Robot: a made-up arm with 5 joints. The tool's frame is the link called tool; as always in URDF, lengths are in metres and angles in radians.
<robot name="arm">
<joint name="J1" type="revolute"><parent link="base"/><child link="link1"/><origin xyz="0.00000 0.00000 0.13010" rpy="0.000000 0.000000 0.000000"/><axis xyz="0 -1 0"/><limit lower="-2.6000" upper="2.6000" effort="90" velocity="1.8"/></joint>
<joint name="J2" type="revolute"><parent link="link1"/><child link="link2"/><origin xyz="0.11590 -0.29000 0.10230" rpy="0.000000 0.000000 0.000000"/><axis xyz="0 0 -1"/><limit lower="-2.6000" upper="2.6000" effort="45" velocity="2.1"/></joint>
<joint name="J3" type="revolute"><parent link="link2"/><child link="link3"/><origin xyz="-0.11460 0.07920 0.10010" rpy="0.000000 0.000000 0.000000"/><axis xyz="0 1 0"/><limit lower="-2.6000" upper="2.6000" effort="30" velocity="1.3"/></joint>
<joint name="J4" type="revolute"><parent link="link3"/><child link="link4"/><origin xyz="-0.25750 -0.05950 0.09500" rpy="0.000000 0.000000 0.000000"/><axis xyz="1 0 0"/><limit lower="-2.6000" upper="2.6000" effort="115" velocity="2.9"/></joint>
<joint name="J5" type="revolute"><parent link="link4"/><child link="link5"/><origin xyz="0.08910 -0.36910 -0.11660" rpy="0.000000 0.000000 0.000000"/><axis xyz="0 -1 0"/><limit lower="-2.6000" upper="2.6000" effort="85" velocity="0.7"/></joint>
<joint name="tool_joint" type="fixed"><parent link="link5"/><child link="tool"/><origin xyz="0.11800 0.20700 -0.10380" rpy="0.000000 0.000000 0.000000"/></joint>
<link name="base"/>
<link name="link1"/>
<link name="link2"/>
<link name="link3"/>
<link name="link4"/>
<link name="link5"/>
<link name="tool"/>
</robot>
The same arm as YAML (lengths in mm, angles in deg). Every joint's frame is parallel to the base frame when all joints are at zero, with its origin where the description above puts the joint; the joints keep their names.
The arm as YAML. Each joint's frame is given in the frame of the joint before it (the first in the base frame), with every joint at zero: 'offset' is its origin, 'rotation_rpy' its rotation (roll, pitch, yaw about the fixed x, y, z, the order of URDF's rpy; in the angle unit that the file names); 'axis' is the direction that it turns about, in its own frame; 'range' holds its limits. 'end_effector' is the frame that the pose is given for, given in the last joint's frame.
length_unit: mm
angle_unit: deg
chain:
  - id: J1
    offset: [0.0, 0.0, 130.1]
    rotation_rpy: [0.0, 0.0, 0.0]
    axis: [0.0, -1.0, 0.0]
    range: [-148.97, 148.97]
  - id: J2
    offset: [115.9, -290.0, 102.3]
    rotation_rpy: [0.0, 0.0, 0.0]
    axis: [0.0, 0.0, -1.0]
    range: [-148.97, 148.97]
  - id: J3
    offset: [-114.6, 79.2, 100.1]
    rotation_rpy: [0.0, 0.0, 0.0]
    axis: [0.0, 1.0, 0.0]
    range: [-148.97, 148.97]
  - id: J4
    offset: [-257.5, -59.5, 95.0]
    rotation_rpy: [0.0, 0.0, 0.0]
    axis: [1.0, 0.0, 0.0]
    range: [-148.97, 148.97]
  - id: J5
    offset: [89.1, -369.1, -116.6]
    rotation_rpy: [0.0, 0.0, 0.0]
    axis: [0.0, -1.0, 0.0]
    range: [-148.97, 148.97]
end_effector:
  offset: [118.0, 207.0, -103.8]
  rotation_rpy: [0.0, 0.0, 0.0]

